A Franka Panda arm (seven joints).
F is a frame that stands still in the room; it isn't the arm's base.
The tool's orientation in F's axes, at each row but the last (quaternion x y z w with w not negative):
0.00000, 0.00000, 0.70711, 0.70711
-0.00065, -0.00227, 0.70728, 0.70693
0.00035, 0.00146, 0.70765, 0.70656
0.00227, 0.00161, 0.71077, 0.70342
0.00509, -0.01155, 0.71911, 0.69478
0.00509, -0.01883, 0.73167, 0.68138
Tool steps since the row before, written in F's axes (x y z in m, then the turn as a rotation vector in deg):
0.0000, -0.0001, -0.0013, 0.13, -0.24, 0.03
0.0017, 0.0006, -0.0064, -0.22, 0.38, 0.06
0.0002, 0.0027, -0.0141, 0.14, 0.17, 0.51
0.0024, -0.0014, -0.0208, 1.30, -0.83, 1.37
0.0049, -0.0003, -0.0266, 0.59, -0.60, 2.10
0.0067, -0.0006, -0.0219, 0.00, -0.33, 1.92
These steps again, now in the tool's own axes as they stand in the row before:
-0.0001, 0.0000, -0.0013, -0.24, -0.13, 0.03
0.0006, -0.0017, -0.0064, 0.38, 0.22, 0.06
0.0027, -0.0002, -0.0141, 0.17, -0.14, 0.51
-0.0014, -0.0025, -0.0208, -0.84, -1.28, 1.38
-0.0011, -0.0046, -0.0266, -0.57, -0.59, 2.11
-0.0018, -0.0062, -0.0220, -0.27, -0.02, 1.93

